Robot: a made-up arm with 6 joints.
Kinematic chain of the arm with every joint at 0, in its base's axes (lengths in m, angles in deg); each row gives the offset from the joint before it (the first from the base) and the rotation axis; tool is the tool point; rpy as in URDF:
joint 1: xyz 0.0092 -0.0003 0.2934 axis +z
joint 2: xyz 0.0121 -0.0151 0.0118 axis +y
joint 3: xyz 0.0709 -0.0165 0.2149 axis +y
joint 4: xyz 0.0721 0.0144 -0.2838 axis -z
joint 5: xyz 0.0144 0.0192 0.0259 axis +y
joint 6: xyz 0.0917 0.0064 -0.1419 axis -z
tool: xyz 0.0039 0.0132 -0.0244 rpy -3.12 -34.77 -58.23
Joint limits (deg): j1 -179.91..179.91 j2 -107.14..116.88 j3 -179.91..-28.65 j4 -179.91..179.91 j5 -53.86..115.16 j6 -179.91..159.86
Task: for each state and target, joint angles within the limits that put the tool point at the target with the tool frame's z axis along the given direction. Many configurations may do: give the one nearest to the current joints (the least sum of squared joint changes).
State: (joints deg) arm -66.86 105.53 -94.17 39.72 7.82 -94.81
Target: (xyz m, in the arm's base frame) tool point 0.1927 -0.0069 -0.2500 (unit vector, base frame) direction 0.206 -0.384 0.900
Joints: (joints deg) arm -20.41 107.98 -99.72 42.84 54.47 -71.64
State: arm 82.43 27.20 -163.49 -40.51 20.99 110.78
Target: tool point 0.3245 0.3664 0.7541 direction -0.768 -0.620 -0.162
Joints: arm 42.94 44.59 -154.88 -18.57 -23.26 115.77
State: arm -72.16 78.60 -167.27 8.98 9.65 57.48
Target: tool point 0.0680 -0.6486 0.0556 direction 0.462 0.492 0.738
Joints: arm -84.89 104.67 -154.61 6.55 0.47 47.83
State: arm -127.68 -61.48 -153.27 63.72 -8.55 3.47
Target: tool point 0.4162 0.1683 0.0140 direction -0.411 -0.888 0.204
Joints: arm -175.03 -103.99 -179.91 42.60 -53.65 30.70
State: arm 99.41 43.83 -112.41 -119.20 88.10 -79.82
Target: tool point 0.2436 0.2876 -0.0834 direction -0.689 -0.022 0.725
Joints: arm 74.83 76.67 -78.69 -111.43 77.46 -71.44
